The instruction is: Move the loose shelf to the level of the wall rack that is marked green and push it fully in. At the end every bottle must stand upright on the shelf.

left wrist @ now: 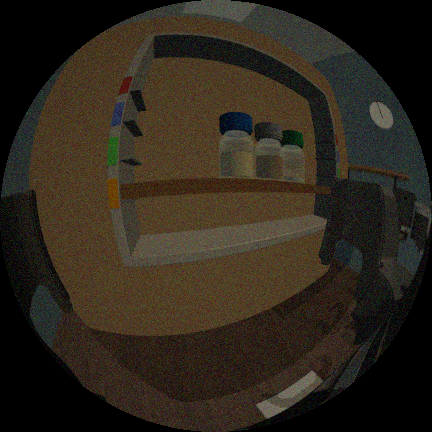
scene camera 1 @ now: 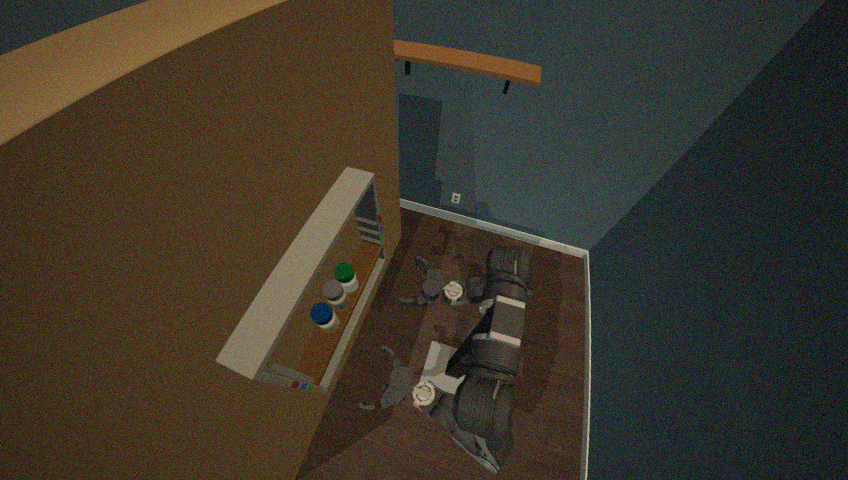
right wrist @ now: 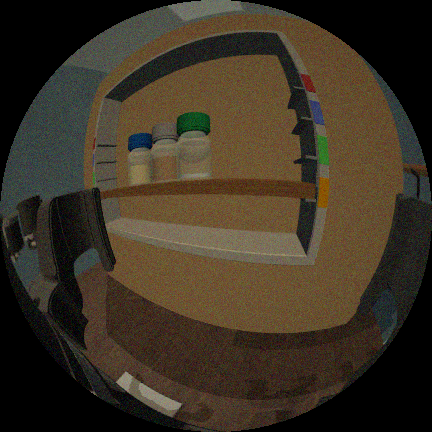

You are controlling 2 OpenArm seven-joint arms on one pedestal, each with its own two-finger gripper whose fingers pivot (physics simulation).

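The loose brown shelf (scene camera 1: 315,352) (left wrist: 200,188) (right wrist: 240,187) lies level in the white wall rack (scene camera 1: 297,270) (left wrist: 185,246) (right wrist: 250,245), at the orange marks (left wrist: 114,193) (right wrist: 323,193), one level below the green marks (left wrist: 113,151) (right wrist: 323,150). On it stand upright a blue-capped bottle (scene camera 1: 321,313) (left wrist: 237,155) (right wrist: 140,166), a grey-capped bottle (scene camera 1: 334,291) (left wrist: 269,156) (right wrist: 165,156) and a green-capped bottle (scene camera 1: 345,273) (left wrist: 293,161) (right wrist: 194,150). My left gripper (scene camera 1: 376,378) and right gripper (scene camera 1: 413,280) are open and empty, in front of the rack and apart from the shelf.
The rack hangs on a tan wall (scene camera 1: 196,208) (left wrist: 200,290) (right wrist: 280,295). Its bottom board lies below the shelf, and small ledges stick out from its side walls at the upper levels. A wooden wall board (scene camera 1: 467,59) on black brackets is at the top in the scene view.
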